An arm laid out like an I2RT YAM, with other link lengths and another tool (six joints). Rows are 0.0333 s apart.
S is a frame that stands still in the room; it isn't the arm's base.
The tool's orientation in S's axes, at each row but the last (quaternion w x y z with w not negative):
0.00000, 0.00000, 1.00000, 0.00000
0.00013, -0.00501, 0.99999, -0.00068
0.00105, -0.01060, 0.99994, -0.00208
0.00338, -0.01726, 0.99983, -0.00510
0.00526, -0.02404, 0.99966, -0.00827
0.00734, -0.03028, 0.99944, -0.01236
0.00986, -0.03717, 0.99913, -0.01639
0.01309, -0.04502, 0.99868, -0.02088
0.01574, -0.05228, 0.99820, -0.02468
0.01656, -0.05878, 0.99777, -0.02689
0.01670, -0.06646, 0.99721, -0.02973
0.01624, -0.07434, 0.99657, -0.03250
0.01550, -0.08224, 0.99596, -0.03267
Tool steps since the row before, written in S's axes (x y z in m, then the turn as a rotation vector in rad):
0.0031, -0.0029, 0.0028, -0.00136, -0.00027, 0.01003
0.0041, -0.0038, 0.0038, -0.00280, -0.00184, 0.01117
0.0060, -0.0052, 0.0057, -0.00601, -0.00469, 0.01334
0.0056, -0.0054, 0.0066, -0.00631, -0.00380, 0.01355
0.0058, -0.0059, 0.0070, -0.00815, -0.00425, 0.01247
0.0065, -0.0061, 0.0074, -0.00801, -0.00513, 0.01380
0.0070, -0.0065, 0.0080, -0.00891, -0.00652, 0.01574
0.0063, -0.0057, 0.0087, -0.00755, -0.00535, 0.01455
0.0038, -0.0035, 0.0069, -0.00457, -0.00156, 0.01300
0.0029, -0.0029, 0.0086, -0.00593, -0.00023, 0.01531
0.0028, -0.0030, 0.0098, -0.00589, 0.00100, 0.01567
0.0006, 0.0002, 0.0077, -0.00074, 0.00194, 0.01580
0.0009, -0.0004, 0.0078, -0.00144, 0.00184, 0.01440
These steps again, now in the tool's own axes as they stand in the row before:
-0.0031, -0.0029, -0.0028, 0.00136, -0.00027, -0.01003
-0.0041, -0.0038, -0.0038, 0.00282, -0.00183, -0.01117
-0.0059, -0.0053, -0.0057, 0.00608, -0.00462, -0.01333
-0.0055, -0.0057, -0.0065, 0.00635, -0.00372, -0.01355
-0.0056, -0.0063, -0.0068, 0.00822, -0.00406, -0.01249
-0.0062, -0.0067, -0.0071, 0.00811, -0.00498, -0.01379
-0.0066, -0.0073, -0.0076, 0.00908, -0.00637, -0.01571
-0.0060, -0.0066, -0.0083, 0.00765, -0.00527, -0.01453
-0.0036, -0.0042, -0.0066, 0.00433, -0.00174, -0.01306
-0.0028, -0.0037, -0.0083, 0.00546, -0.00039, -0.01548
-0.0027, -0.0039, -0.0095, 0.00524, 0.00080, -0.01591
-0.0008, -0.0004, -0.0077, 0.00001, 0.00096, -0.01591
-0.0010, -0.0011, -0.0077, 0.00075, 0.00107, -0.01453

